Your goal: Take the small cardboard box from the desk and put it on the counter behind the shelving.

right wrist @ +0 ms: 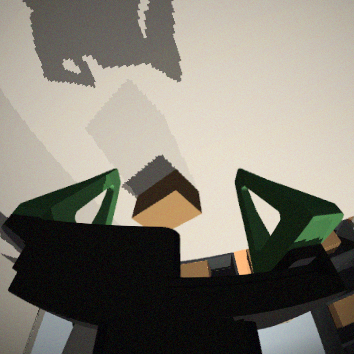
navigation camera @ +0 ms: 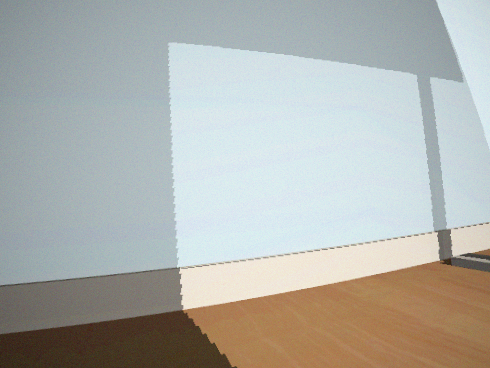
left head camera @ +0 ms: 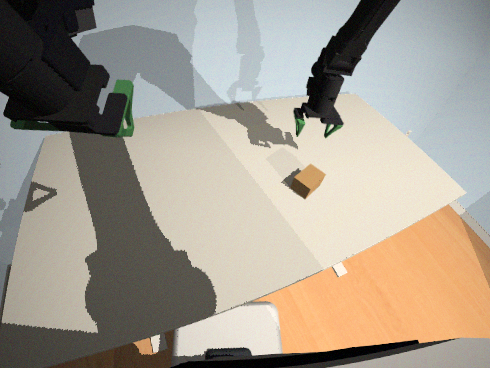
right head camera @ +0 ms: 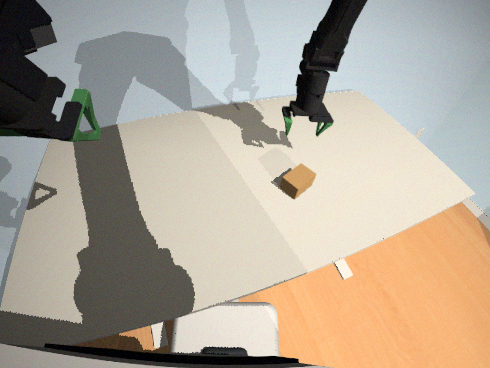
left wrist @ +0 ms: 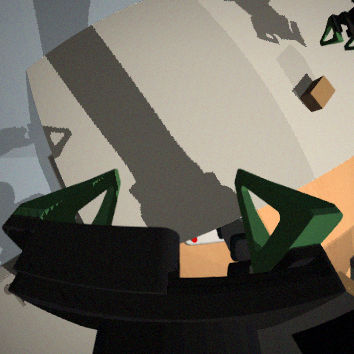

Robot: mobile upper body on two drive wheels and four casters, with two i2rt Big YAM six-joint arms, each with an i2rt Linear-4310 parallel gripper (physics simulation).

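Frame: origin at the left arm's base, x ahead, y left, z up, level; centimetres.
Where they show: left gripper, fingertip midpoint: (left head camera: 100,129) (right head camera: 73,133) (left wrist: 177,175); right gripper, fingertip midpoint: (right wrist: 177,174) (left head camera: 311,136) (right head camera: 301,135) (left wrist: 332,45).
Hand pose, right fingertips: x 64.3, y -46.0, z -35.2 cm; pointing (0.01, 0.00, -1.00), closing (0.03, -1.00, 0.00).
Note:
After its pixels a point has its place.
The small cardboard box (left head camera: 308,181) @[y -43.5, x 50.3, z -41.0 cm] (right head camera: 298,181) @[y -43.9, x 50.3, z -41.0 cm] (left wrist: 318,93) @[y -42.6, x 51.7, z -41.0 cm] (right wrist: 167,210) @[y -45.0, x 53.8, z -41.0 cm] sits on the pale desk (left head camera: 390,175) @[y -81.2, x 58.9, z -46.0 cm] (right head camera: 400,175) @[y -85.8, x 58.9, z -46.0 cm] (left wrist: 225,100) @[y -15.0, x 51.0, z -46.0 cm] (right wrist: 275,125) @[y -60.0, x 65.7, z -46.0 cm]. My right gripper (left head camera: 313,135) @[y -46.0, x 64.3, z -35.2 cm] (right head camera: 303,134) @[y -46.0, x 64.3, z -35.2 cm] (left wrist: 332,45) @[y -46.0, x 64.3, z -35.2 cm] (right wrist: 177,174) @[y -46.0, x 64.3, z -35.2 cm] is open and empty, above the desk and apart from the box, beyond it in the head views. In the right wrist view the box shows between and below the fingertips, partly near the gripper body. My left gripper (left head camera: 72,129) (left wrist: 177,175) @[y -0.6, x 35.1, z -13.1 cm] is open and empty, high over the desk's left part. The counter cannot be made out.
Wooden floor (left head camera: 380,280) @[y -134.2, x 43.4, z -141.0 cm] (right head camera: 390,300) @[y -131.9, x 32.3, z -141.0 cm] (navigation camera: 325,325) @[y -33.7, x 83.8, z -141.0 cm] shows beyond the desk edge. A wall (navigation camera: 300,160) @[y -35.4, x 107.6, z -109.5 cm] with a pale baseboard (navigation camera: 300,270) @[y -33.1, x 105.3, z -136.4 cm] fills much of the navigation view. Brown boxes (right wrist: 195,270) @[y -78.9, x -156.0, z -119.8 cm] among dark structures show low in the right wrist view.

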